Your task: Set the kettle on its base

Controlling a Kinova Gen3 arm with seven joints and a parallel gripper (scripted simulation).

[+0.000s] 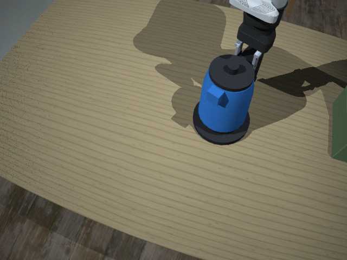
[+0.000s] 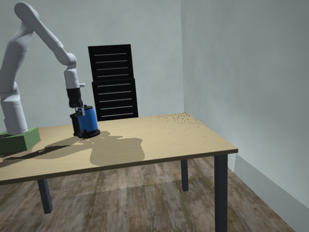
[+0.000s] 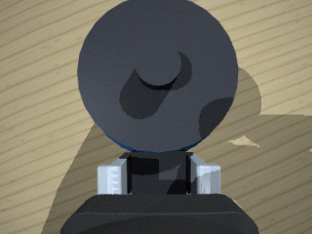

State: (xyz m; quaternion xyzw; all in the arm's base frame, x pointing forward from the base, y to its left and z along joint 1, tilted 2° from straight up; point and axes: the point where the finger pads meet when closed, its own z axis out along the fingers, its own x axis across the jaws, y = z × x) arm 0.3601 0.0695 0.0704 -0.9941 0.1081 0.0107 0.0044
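The blue kettle lies 50 mm below my hand, 30 mm to the left of it and 10 mm ahead of it. Round my hand: black round base: 160 mm below, 60 mm to the left, 10 mm ahead.
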